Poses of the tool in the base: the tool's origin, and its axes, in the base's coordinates. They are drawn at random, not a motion.
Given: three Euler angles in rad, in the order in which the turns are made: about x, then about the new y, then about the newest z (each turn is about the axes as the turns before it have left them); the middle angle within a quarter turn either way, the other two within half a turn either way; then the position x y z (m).
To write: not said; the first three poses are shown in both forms.
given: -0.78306 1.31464 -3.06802 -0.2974 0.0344 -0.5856
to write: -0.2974 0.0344 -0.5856 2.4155 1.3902 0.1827
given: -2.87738 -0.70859 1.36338 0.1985 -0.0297 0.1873
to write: 0.1985 -0.0297 0.1873 0.9694 2.3934 2.8458
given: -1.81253 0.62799 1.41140 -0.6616 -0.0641 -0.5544
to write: -0.6616 -0.0641 -0.5544 -0.3033 1.7657 0.9287
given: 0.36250 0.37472 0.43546 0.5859 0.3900 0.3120
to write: 0.5859 0.3900 0.3120 1.2386 0.5153 -0.7337
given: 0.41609 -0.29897 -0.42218 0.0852 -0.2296 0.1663
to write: 0.0852 -0.2296 0.1663 1.7365 0.5072 -2.2223
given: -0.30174 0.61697 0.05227 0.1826 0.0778 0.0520
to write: 0.1826 0.0778 0.0520 -0.4413 0.6781 0.3967
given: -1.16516 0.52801 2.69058 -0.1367 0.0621 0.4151
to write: -0.1367 0.0621 0.4151 1.3329 1.2230 1.0052
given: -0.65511 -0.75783 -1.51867 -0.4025 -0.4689 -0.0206
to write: -0.4025 -0.4689 -0.0206 2.4639 0.9570 2.5696
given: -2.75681 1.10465 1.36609 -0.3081 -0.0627 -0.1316
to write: -0.3081 -0.0627 -0.1316 -1.3499 2.0005 0.1867
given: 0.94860 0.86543 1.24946 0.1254 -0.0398 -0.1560
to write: 0.1254 -0.0398 -0.1560 2.3204 1.1833 -0.6053
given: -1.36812 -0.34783 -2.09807 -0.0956 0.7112 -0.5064
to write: -0.0956 0.7112 -0.5064 2.5444 1.3804 1.9253
